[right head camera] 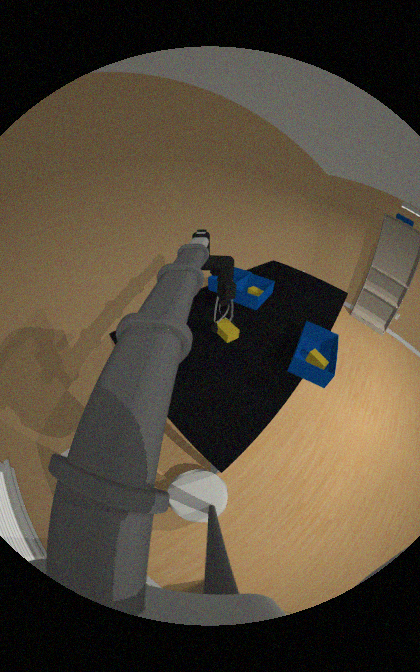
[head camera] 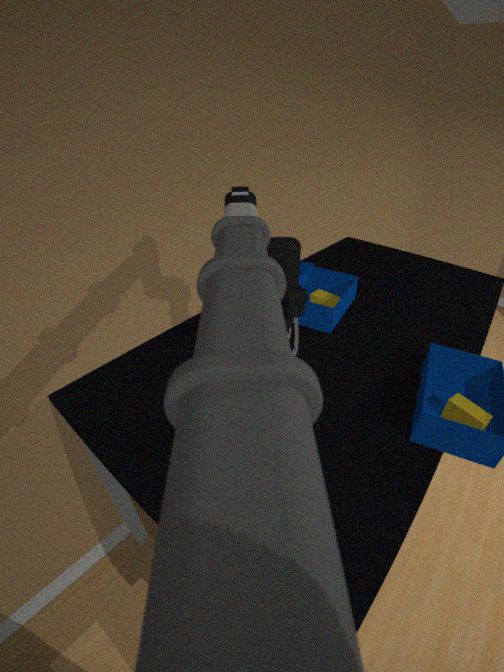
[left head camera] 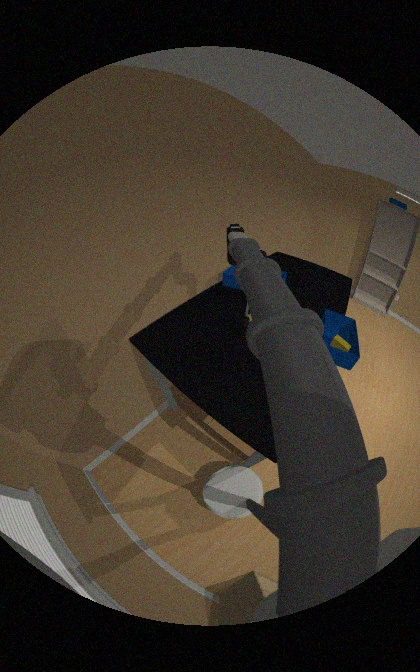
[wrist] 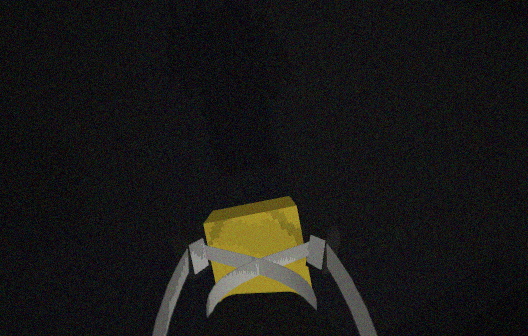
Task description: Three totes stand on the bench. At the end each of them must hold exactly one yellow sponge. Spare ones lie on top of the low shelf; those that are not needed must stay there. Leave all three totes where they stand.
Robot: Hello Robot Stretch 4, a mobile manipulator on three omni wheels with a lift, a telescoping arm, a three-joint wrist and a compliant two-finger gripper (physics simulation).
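Places are measured from the robot's base along level axes (x ahead, y left, z up), in centimetres.
Pixels of known places: gripper, fingertip midpoint: (wrist: pixel 256 234); robot's base at its link origin: (right head camera: pixel 198 494) (left head camera: pixel 231 490).
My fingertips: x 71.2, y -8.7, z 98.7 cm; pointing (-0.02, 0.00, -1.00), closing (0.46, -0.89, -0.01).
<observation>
For each thing: its top centre in the pictures, then the offset to it from my fingertips. Level surfaces: height alone.
- black bench at its surface level: dz -10.0 cm
- right blue tote at its top centre: (head camera: pixel 467 384) (right head camera: pixel 319 344) (left head camera: pixel 341 329) dx -6.3, dy -46.6, dz +0.0 cm
- tilted yellow sponge at its top centre: (head camera: pixel 470 407) (right head camera: pixel 319 356) (left head camera: pixel 342 341) dx -10.9, dy -46.3, dz -3.5 cm
My gripper (right head camera: pixel 223 319) (wrist: pixel 256 234) is shut on a yellow sponge (right head camera: pixel 228 331) (wrist: pixel 257 230) and holds it above the black bench (head camera: pixel 379 488) (left head camera: pixel 225 390) (right head camera: pixel 225 425). The arm hides most of it in the head and left head views. A blue tote (head camera: pixel 320 319) (right head camera: pixel 260 302) at the back holds a yellow sponge (head camera: pixel 325 298) (right head camera: pixel 255 291). Another blue tote (left head camera: pixel 230 278) (right head camera: pixel 214 285) adjoins it on the left; its inside is mostly hidden. The right blue tote (head camera: pixel 461 447) (left head camera: pixel 345 361) (right head camera: pixel 311 376) holds a tilted yellow sponge (head camera: pixel 466 412) (left head camera: pixel 341 343) (right head camera: pixel 317 359). Spare sponges do not show.
A grey shelf unit (left head camera: pixel 390 230) (right head camera: pixel 397 250) stands beyond the bench at the right, with a small blue object (left head camera: pixel 398 203) (right head camera: pixel 404 219) at its top end. A pale round disc (left head camera: pixel 233 480) (right head camera: pixel 200 482) shows below the bench's near corner. The telescoping arm (head camera: pixel 244 461) (left head camera: pixel 320 425) (right head camera: pixel 115 400) spans the bench.
</observation>
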